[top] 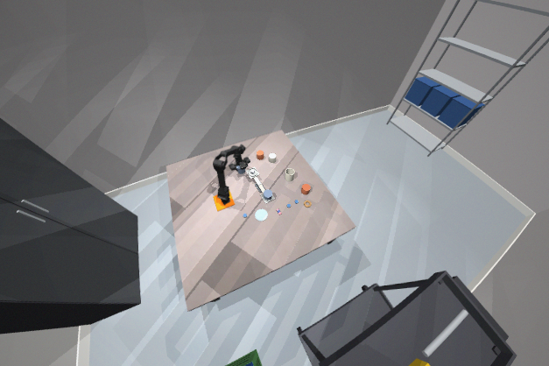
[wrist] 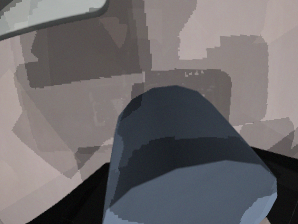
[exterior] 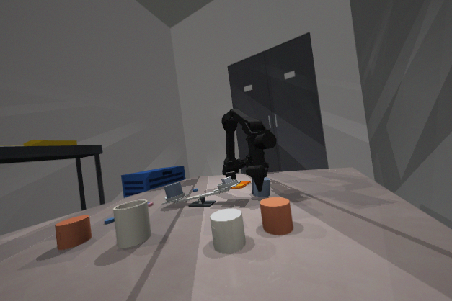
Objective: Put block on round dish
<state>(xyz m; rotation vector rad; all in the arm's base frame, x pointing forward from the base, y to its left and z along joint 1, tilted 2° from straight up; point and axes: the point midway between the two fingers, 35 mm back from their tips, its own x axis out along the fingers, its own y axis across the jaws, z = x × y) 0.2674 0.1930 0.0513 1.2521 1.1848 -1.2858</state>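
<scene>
Right now the grey block is 50 mm ahead of my gripper tip, 120 mm to the right of it and 50 mm above it. From my gripper tip the other things lie so: blue-grey cup 30 mm ahead, 400 mm to the right, 20 mm above; orange ring 260 mm ahead, 620 mm to the right, 30 mm below; round dish 100 mm behind, 470 mm to the right, 30 mm below.
</scene>
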